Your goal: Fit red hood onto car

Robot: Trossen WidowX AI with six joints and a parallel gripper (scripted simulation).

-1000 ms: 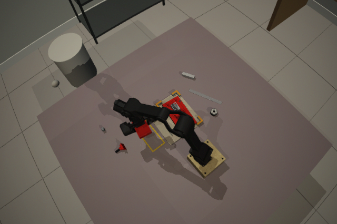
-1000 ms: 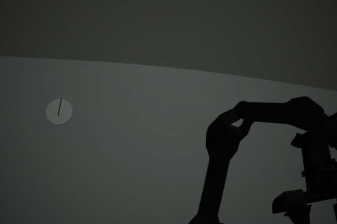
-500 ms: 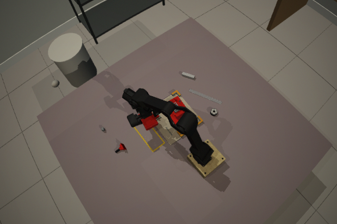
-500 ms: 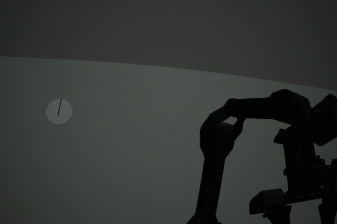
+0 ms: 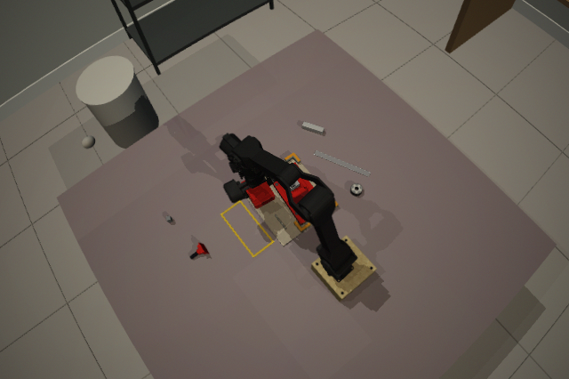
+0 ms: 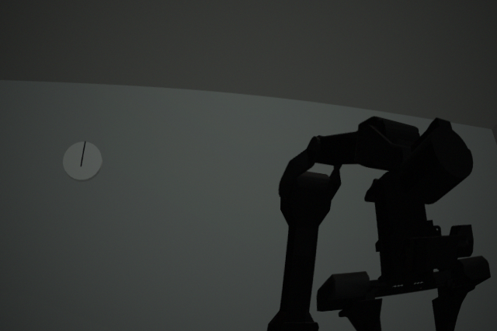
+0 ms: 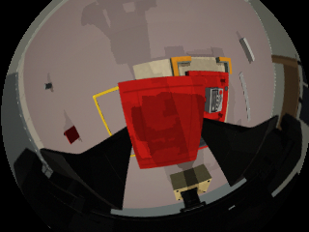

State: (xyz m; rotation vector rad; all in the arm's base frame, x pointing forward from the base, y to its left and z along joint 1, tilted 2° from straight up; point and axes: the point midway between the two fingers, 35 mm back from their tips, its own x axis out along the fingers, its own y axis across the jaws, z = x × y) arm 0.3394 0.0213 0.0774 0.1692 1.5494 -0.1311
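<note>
Right now my gripper tip is 11 cm to the left of the grey engine block, 8 cm above it and 2 cm past it. Also, from my gripper tip: thin grey strip 31 cm to the right, 10 cm below, 8 cm behind; then tiny grey piece 28 cm to the left, 16 cm ahead, 9 cm below; then red hood 1 cm above.
</note>
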